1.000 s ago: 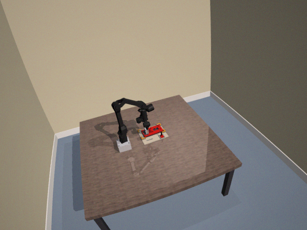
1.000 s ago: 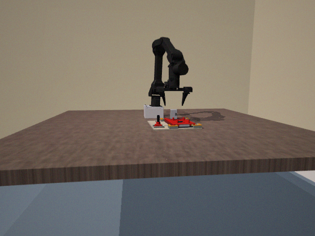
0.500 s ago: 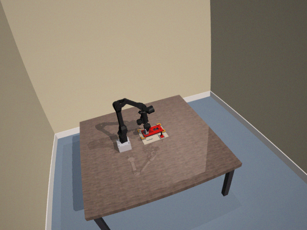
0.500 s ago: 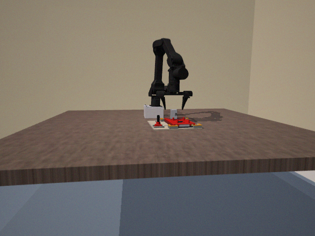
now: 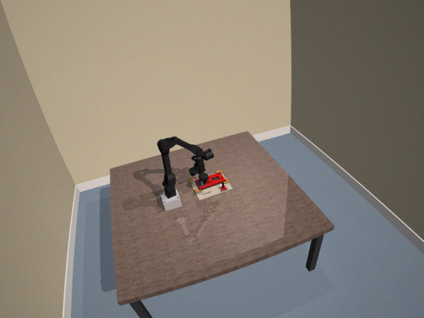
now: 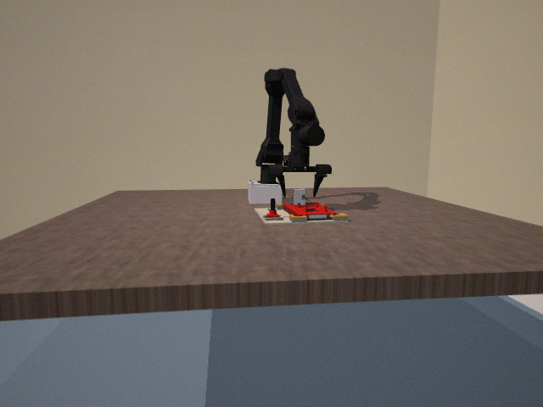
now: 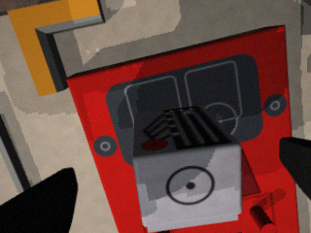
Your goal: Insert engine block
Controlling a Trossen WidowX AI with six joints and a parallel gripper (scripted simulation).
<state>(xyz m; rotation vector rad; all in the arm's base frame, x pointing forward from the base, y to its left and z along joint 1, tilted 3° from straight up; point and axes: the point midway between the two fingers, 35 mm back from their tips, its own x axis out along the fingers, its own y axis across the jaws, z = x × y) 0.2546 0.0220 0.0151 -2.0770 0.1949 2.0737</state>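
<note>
My gripper tip is right at the grey engine block. Also, from my gripper tip: black post 120 mm to the right, 100 mm ahead, 10 mm below.
</note>
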